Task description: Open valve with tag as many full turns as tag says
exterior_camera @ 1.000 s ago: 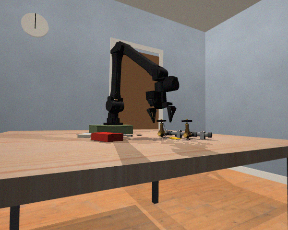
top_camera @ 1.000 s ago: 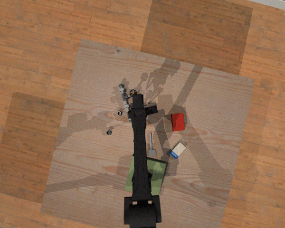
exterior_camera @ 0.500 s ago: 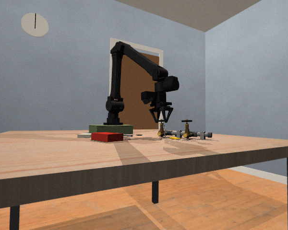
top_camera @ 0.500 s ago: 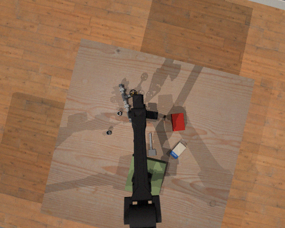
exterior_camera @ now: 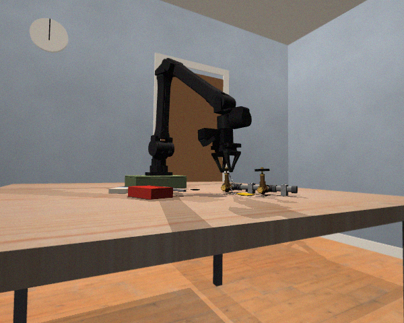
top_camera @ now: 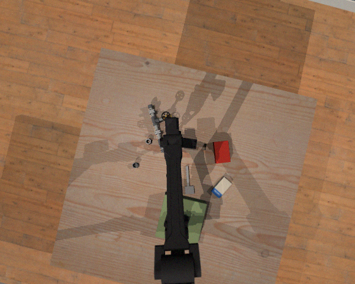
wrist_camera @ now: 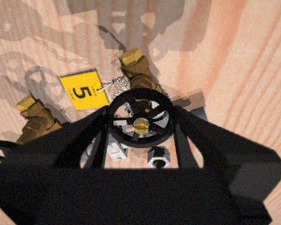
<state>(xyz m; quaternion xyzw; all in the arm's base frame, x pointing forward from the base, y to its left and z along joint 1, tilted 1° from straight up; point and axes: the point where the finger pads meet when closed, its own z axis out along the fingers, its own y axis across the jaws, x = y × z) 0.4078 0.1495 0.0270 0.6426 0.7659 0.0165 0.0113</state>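
Right now my hand is 80 mm above the yellow tag, 60 mm short of it and 40 mm to the right of it. Round my hand: grey tool: 200 mm behind, 160 mm to the right, 80 mm below; red block: 280 mm to the right, 70 mm below, 20 mm ahead.
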